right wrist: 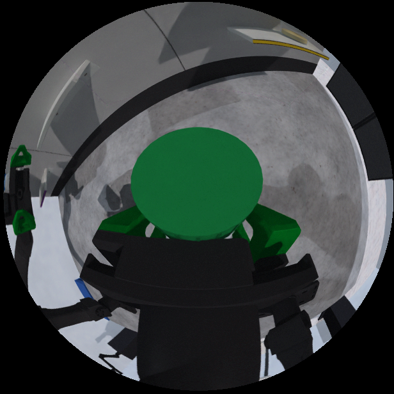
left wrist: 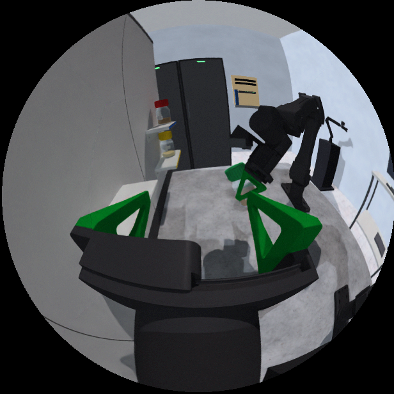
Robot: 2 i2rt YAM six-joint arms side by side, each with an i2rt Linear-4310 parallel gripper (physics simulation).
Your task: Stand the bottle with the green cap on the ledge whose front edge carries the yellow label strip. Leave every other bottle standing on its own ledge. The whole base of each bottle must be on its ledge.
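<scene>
The bottle with the green cap (left wrist: 234,171) (right wrist: 196,182) is held tilted over the table, its brown contents low in it. My right gripper (left wrist: 237,194) (right wrist: 198,195) is shut on it; the cap hides the fingertips in the right wrist view. My left gripper (left wrist: 198,196) (right wrist: 22,190) is open, away from the bottle. The ledge with the yellow label strip (left wrist: 166,162) (right wrist: 267,36) is on the wall, with a yellow-capped bottle (left wrist: 166,143) standing on it. Above it, a red-capped bottle (left wrist: 162,112) stands on the blue-strip ledge (left wrist: 159,128).
The grey wall (left wrist: 65,165) (right wrist: 125,45) runs beside the grey table (left wrist: 200,215) (right wrist: 310,110). Another white ledge (right wrist: 65,102) and a purple-strip ledge (right wrist: 44,185) jut out on the left in the right wrist view. Dark cabinets (left wrist: 205,110) stand beyond the table.
</scene>
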